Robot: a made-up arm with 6 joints.
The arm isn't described. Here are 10 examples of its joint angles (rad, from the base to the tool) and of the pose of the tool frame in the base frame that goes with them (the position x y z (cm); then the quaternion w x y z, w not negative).
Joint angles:
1: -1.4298 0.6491 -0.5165 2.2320 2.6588 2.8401
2: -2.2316 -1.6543 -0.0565 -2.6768 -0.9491 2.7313
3: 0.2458 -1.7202 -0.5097 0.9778 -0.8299 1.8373
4: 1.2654 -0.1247 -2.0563 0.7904 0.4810 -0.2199
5: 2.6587 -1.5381 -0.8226 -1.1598 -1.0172 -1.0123
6: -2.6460 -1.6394 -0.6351 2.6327 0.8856 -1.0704
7: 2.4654 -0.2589 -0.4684 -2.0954 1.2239 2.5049
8: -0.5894 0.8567 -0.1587 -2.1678 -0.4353 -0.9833
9: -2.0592 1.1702 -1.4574 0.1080 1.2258 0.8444
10: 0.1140 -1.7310 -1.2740 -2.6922 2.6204 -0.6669
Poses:
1: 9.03 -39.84 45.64 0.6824 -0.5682 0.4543 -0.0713
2: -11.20 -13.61 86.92 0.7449 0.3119 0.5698 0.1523
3: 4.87 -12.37 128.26 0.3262 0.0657 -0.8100 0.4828
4: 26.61 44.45 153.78 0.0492 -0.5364 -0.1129 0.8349
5: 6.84 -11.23 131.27 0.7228 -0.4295 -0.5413 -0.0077
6: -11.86 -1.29 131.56 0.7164 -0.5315 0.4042 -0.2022
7: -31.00 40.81 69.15 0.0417 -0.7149 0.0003 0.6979
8: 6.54 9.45 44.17 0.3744 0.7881 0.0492 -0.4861
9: -28.22 -46.46 25.37 0.3813 0.8758 -0.1566 0.2510
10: -42.07 -11.71 129.05 0.5126 0.5762 0.6137 0.1689
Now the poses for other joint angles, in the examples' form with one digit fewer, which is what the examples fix.
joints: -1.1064 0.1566 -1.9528 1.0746 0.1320 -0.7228
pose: 20.3 -67.6 132.9 0.790 -0.229 0.537 0.188
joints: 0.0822 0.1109 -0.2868 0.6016 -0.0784 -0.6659
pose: 48.8 -8.2 50.5 0.035 -0.135 0.715 0.685
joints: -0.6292 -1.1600 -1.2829 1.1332 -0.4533 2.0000
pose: -7.0 -8.9 150.2 0.380 -0.134 -0.803 0.440
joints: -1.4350 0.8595 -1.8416 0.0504 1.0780 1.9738
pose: 12.1 -82.7 63.5 0.662 0.735 -0.109 -0.097
